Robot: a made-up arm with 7 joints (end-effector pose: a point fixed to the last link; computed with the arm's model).
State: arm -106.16 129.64 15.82 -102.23 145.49 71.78 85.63
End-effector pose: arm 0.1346 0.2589 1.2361 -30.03 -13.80 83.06
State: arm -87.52 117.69 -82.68 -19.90 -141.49 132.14 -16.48
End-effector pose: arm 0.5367 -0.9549 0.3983 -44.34 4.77 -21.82
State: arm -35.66 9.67 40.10 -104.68 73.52 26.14 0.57
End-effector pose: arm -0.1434 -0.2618 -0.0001 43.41 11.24 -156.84
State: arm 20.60 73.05 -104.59 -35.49 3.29 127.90 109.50
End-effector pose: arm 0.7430 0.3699 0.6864 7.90 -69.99 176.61
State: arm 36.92 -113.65 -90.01 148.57 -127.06 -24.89 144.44
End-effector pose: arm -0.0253 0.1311 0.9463 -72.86 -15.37 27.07
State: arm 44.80 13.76 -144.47 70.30 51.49 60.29 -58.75
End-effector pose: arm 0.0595 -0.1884 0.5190 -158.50 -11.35 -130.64
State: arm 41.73 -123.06 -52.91 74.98 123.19 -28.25 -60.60
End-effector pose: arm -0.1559 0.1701 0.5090 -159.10 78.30 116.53
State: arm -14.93 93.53 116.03 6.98 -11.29 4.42 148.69
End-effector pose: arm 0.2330 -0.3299 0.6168 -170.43 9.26 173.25
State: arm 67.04 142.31 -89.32 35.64 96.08 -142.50 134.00
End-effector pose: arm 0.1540 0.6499 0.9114 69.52 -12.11 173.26
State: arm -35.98 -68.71 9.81 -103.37 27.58 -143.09 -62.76
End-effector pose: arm 0.4596 0.2280 0.0746 28.85 -15.03 -11.84
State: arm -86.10 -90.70 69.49 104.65 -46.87 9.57 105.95
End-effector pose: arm 0.0949 0.6956 0.1980 87.07 -24.00 99.72
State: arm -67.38 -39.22 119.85 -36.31 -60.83 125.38 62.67
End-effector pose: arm 0.1553 -0.7076 0.1389 -135.64 -22.23 -108.99
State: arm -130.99 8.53 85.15 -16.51 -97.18 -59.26 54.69
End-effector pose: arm -0.4473 0.1666 0.1700 134.96 7.18 116.99
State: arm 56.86 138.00 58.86 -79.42 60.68 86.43 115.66
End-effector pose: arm -0.0062 0.5568 0.9260 137.35 -71.09 97.16
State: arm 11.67 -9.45 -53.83 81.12 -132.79 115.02 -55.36
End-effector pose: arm -0.4811 -0.5387 0.2565 167.96 54.51 -159.38
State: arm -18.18 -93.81 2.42 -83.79 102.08 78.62 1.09
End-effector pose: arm -0.6446 0.4259 0.2039 -4.96 7.97 171.82
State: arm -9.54 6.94 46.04 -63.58 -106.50 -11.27 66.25
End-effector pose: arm 0.2018 -0.4219 0.6443 -142.03 -32.73 -125.84
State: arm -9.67 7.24 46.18 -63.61 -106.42 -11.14 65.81
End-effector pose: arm 0.2019 -0.4238 0.6444 -141.87 -32.30 -125.77
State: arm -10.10 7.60 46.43 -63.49 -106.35 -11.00 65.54
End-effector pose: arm 0.2011 -0.4271 0.6445 -141.74 -31.96 -125.95
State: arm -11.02 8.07 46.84 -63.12 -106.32 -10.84 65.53
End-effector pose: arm 0.1987 -0.4325 0.6447 -141.66 -31.74 -126.51
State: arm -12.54 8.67 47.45 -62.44 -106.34 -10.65 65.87
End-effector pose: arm 0.1944 -0.4406 0.6452 -141.64 -31.69 -127.54
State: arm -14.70 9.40 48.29 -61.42 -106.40 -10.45 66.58
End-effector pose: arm 0.1876 -0.4516 0.6456 -141.70 -31.80 -129.08
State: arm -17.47 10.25 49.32 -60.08 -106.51 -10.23 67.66
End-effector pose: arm 0.1778 -0.4651 0.6462 -141.80 -32.08 -131.12
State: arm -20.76 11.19 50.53 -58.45 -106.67 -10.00 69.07
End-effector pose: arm 0.1652 -0.4809 0.6467 -141.98 -32.52 -133.57
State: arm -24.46 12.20 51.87 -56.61 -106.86 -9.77 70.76
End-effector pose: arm 0.1493 -0.4979 0.6473 -142.16 -33.08 -136.39
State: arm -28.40 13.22 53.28 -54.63 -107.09 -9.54 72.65
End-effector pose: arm 0.1308 -0.5154 0.6477 -142.38 -33.74 -139.40
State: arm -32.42 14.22 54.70 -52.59 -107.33 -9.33 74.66
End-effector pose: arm 0.1100 -0.5324 0.6479 -142.59 -34.45 -142.52
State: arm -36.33 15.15 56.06 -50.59 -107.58 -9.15 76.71
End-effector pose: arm 0.0880 -0.5477 0.6479 -142.78 -35.20 -145.60
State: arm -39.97 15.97 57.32 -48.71 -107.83 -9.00 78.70
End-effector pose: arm 0.0663 -0.5610 0.6476 -142.97 -35.96 -148.47
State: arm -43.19 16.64 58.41 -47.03 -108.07 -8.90 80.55
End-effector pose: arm 0.0460 -0.5716 0.6472 -143.15 -36.69 -151.05
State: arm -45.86 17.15 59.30 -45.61 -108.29 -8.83 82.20
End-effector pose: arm 0.0287 -0.5796 0.6466 -143.30 -37.38 -153.21
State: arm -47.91 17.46 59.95 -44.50 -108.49 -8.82 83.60
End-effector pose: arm 0.0151 -0.5848 0.6459 -143.47 -38.04 -154.89
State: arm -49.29 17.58 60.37 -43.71 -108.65 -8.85 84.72
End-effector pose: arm 0.0061 -0.5878 0.6451 -143.64 -38.62 -156.05
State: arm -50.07 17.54 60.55 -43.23 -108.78 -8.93 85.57
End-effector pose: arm 0.0011 -0.5887 0.6444 -143.79 -39.15 -156.77
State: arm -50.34 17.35 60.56 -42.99 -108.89 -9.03 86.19
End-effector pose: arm 0.0000 -0.5882 0.6436 -143.96 -39.62 -157.05
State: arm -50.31 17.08 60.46 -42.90 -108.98 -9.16 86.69
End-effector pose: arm 0.0011 -0.5868 0.6428 -144.14 -40.07 -157.11
